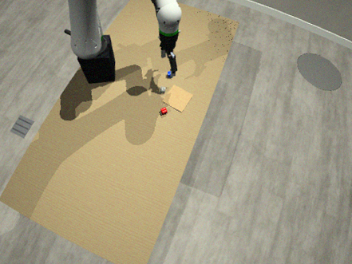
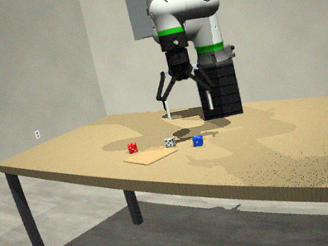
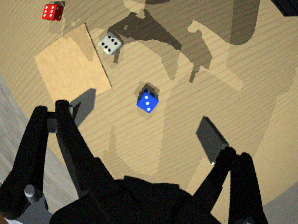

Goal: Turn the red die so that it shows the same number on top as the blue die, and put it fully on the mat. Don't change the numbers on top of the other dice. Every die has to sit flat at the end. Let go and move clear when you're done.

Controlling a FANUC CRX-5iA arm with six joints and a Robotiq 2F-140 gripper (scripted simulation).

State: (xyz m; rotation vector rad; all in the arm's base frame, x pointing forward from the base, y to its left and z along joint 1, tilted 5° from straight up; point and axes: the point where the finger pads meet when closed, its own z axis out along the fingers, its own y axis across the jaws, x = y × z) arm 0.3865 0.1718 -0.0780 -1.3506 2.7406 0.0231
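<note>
My hand is 11 cm short of the red die, 23 cm to the left of it and 10 cm above it. The rest, counted from my hand: blue die 1 cm ahead, 1 cm to the left, 10 cm below; then tan mat 13 cm ahead, 11 cm to the right, 12 cm below; then white die 3 cm ahead, 11 cm to the right, 10 cm below.
</note>
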